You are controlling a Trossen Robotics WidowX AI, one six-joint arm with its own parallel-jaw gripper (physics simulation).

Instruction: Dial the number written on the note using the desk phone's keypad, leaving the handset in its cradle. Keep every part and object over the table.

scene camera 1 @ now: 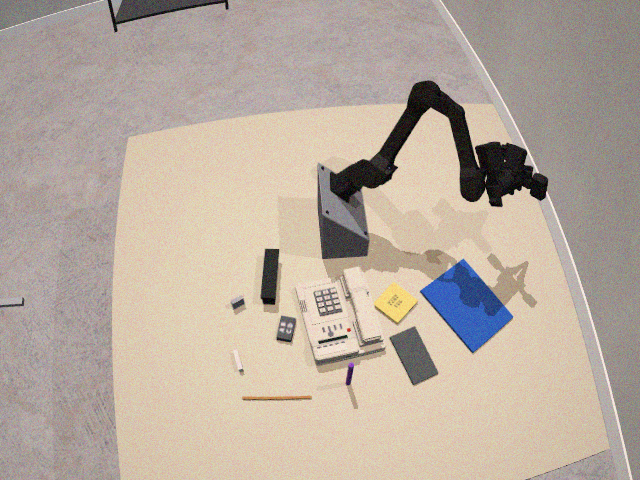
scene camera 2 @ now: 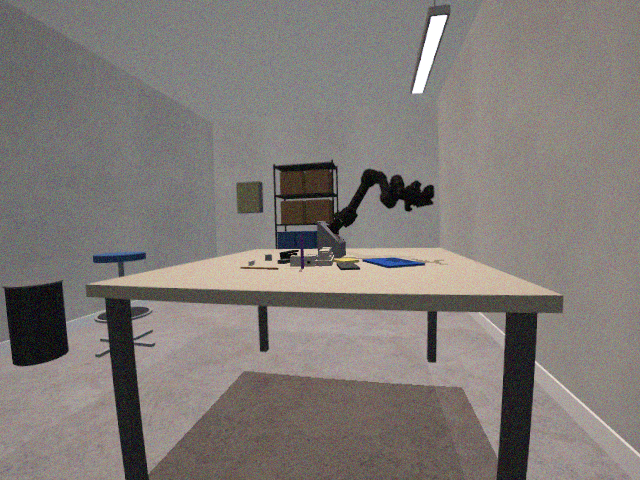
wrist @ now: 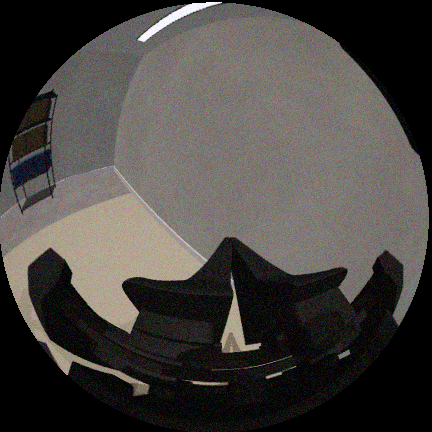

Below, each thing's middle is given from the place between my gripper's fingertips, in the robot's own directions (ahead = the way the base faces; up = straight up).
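Scene:
With the blue folder (scene camera 1: 465, 302), my hand is well above it, well short of it and a good way to the left of it. Then there is the handset (scene camera 1: 366, 323), which is some way below my hand, far to the right of it and far ahead of it.

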